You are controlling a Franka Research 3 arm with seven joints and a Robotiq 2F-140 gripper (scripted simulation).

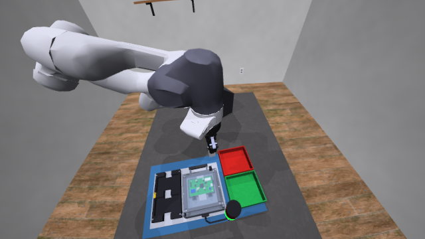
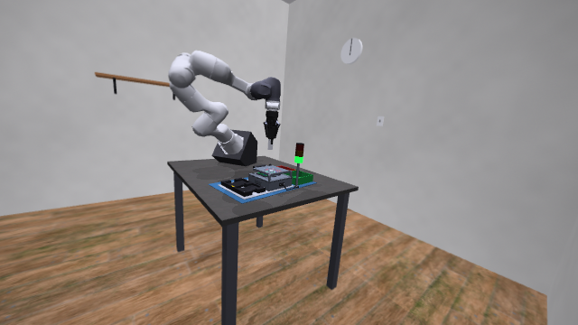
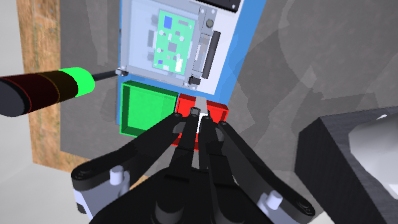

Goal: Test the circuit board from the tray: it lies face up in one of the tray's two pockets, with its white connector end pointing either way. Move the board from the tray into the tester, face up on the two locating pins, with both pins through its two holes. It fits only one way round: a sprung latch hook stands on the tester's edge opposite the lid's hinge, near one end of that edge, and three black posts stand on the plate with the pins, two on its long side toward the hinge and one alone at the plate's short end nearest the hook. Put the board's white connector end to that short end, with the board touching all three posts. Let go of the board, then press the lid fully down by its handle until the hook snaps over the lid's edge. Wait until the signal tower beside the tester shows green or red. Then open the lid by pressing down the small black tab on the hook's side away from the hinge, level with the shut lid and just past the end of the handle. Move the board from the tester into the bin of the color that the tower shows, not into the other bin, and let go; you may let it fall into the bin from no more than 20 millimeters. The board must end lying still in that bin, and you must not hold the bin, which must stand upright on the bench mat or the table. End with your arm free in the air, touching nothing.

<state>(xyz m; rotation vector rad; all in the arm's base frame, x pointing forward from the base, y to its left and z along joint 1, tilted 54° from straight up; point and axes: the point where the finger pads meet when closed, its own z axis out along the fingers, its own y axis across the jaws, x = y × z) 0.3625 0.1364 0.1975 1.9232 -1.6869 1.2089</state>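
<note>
My hand is 20 mm short of the latch hook, 20 mm to the left of it and 130 mm above it. Round my hand: green circuit board (70 mm ahead, 80 mm to the right, 150 mm below); then clear lid (70 mm ahead, 80 mm to the right, 130 mm below); then dark plate (80 mm ahead, 80 mm to the right, 160 mm below).
</note>
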